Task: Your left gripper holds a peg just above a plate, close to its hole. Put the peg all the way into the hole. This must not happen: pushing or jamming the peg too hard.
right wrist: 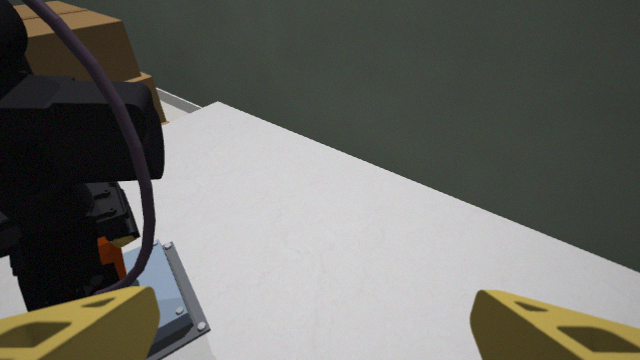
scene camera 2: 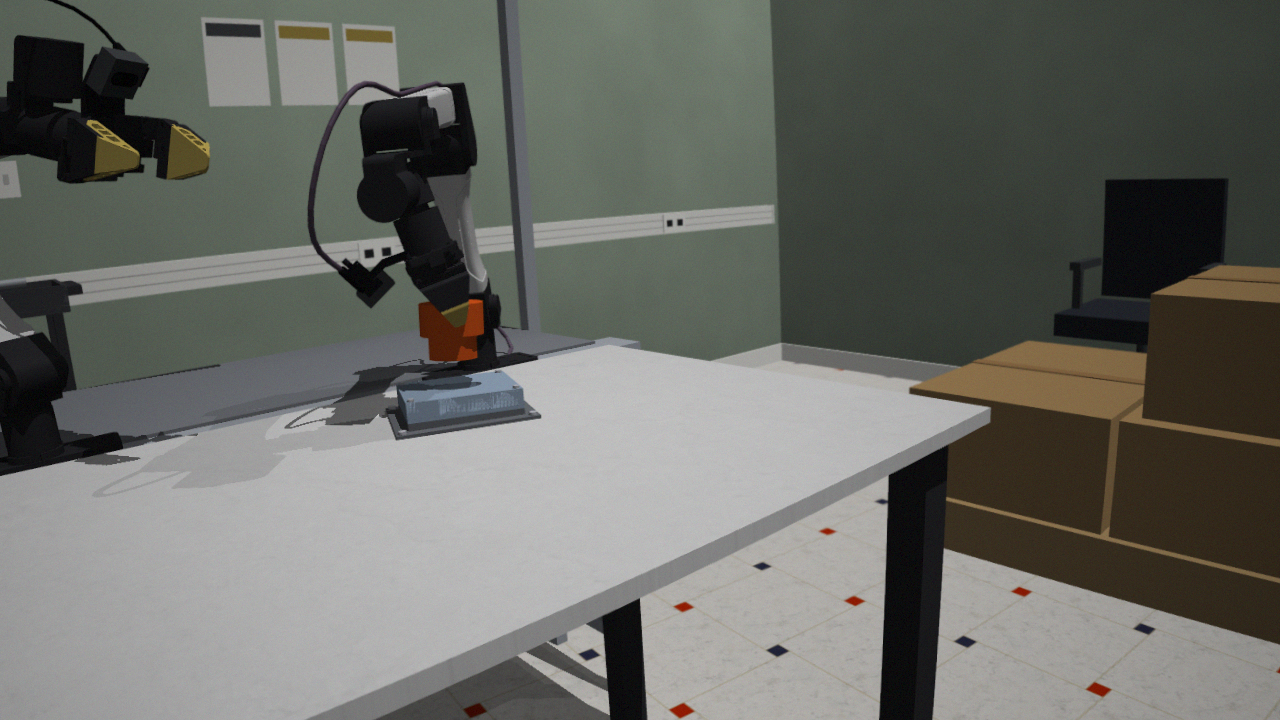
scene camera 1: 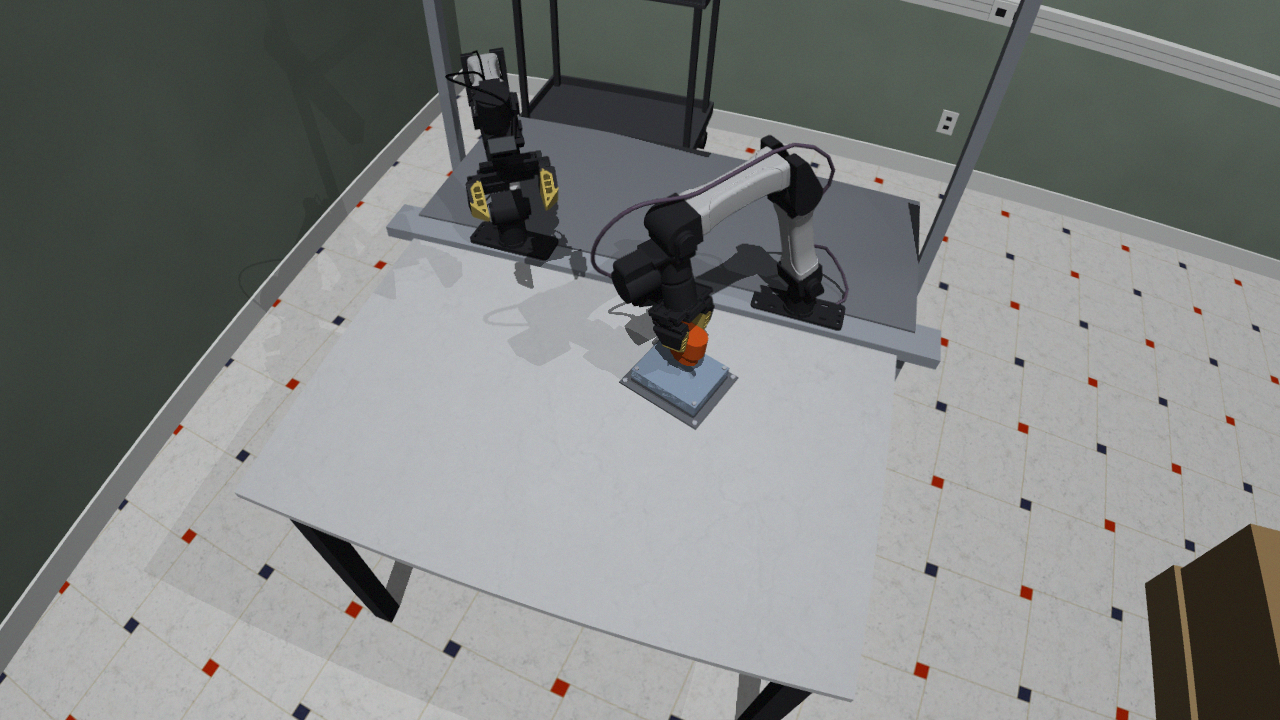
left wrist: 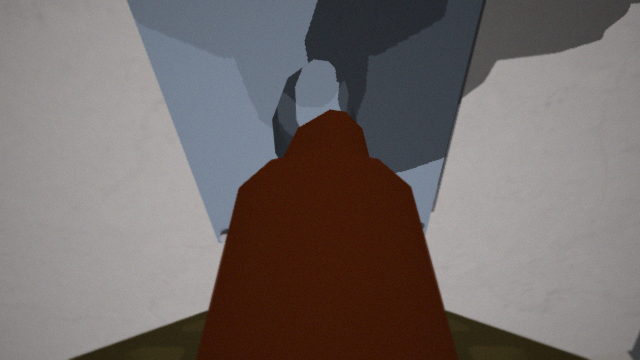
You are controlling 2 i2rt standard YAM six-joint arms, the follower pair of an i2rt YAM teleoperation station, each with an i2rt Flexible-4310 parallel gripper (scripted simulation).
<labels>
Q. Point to an orange peg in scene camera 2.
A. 446, 343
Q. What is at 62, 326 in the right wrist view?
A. My right gripper.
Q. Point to an orange peg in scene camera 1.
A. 697, 341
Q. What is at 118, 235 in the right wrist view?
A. My left gripper.
</labels>
